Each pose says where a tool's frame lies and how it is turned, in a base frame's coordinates. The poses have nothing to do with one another.
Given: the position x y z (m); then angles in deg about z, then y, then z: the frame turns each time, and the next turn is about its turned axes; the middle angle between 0 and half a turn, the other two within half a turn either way.
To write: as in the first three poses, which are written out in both.
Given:
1: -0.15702 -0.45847 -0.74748 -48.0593 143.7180 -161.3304
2: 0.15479 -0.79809 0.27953 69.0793 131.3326 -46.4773
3: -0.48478 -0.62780 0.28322 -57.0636 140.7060 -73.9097
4: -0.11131 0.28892 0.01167 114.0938 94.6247 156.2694
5: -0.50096 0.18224 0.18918 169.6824 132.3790 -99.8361
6: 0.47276 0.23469 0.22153 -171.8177 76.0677 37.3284
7: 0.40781 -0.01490 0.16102 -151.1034 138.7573 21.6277
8: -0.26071 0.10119 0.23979 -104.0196 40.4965 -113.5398
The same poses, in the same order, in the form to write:
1: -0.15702 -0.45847 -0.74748 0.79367 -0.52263 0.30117 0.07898
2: 0.15479 -0.79809 0.27953 -0.77083 0.48583 0.08075 0.40406
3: -0.48478 -0.62780 0.28322 -0.13795 0.93162 -0.30592 0.13950
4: -0.11131 0.28892 0.01167 -0.26447 -0.68583 -0.47790 0.48094
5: -0.50096 0.18224 0.18918 -0.64963 -0.64420 0.23112 0.33101
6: 0.47276 0.23469 0.22153 0.59630 -0.15503 -0.72634 0.30466
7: 0.40781 -0.01490 0.16102 0.93405 0.05933 -0.31851 0.15030
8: -0.26071 0.10119 0.23979 0.02872 -0.34489 0.88826 0.30204
